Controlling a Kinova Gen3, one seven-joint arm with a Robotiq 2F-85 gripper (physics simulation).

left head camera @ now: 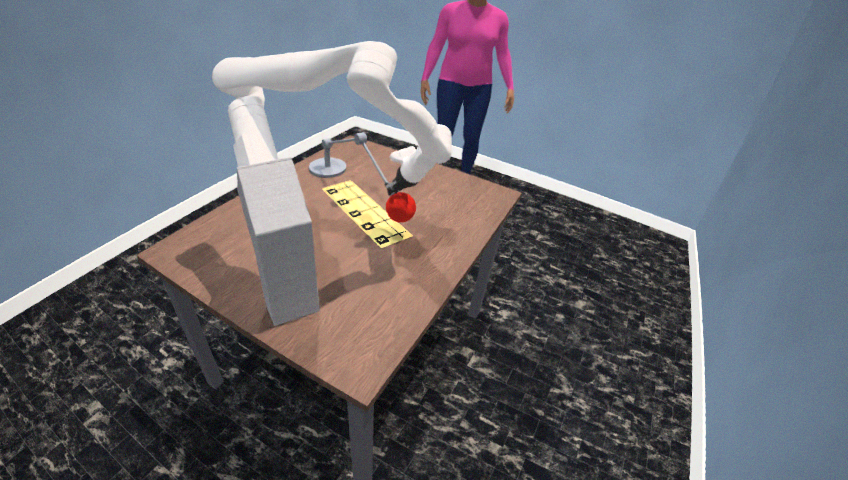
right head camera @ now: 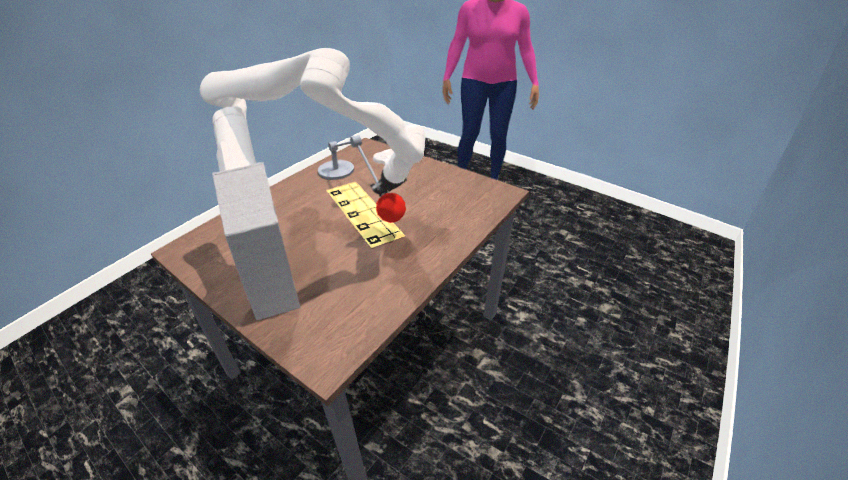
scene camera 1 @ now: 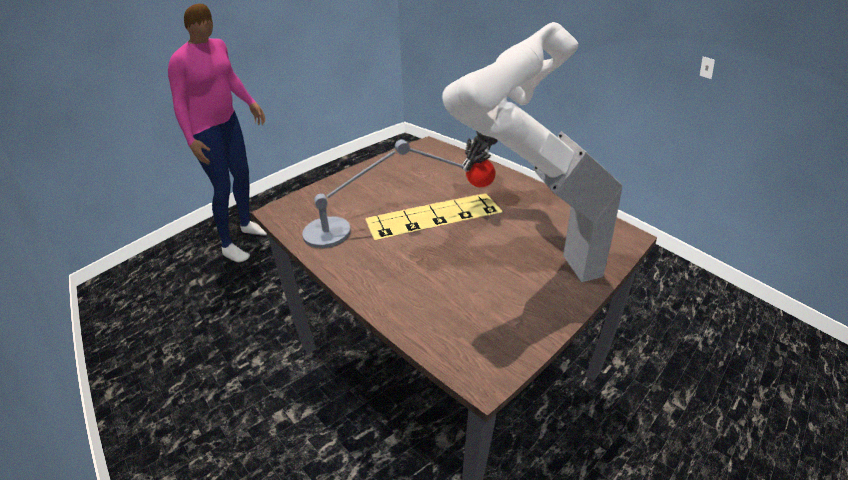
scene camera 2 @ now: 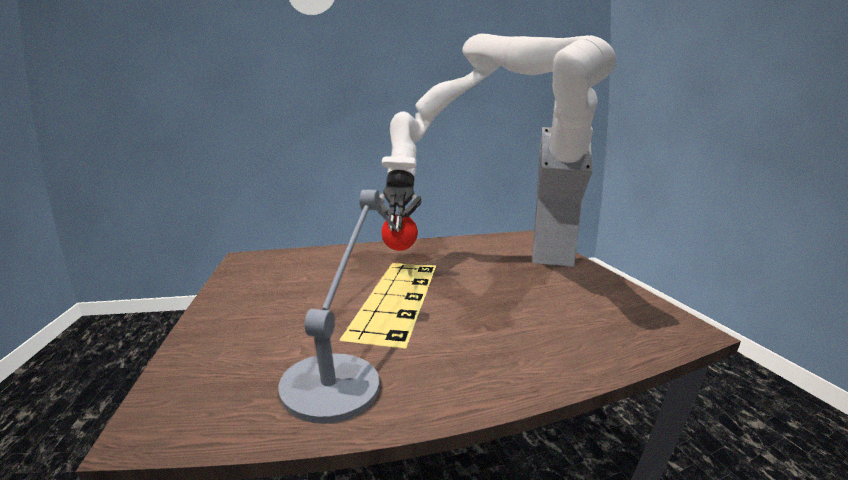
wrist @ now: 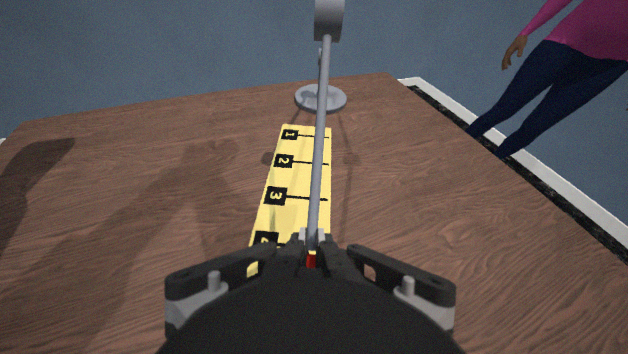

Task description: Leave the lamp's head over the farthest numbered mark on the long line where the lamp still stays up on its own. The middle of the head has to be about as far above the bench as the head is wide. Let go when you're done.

Labels:
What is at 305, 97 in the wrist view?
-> A grey round lamp base.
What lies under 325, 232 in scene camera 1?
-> A grey round lamp base.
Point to a yellow numbered strip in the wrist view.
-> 283, 209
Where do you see a yellow numbered strip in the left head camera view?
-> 361, 208

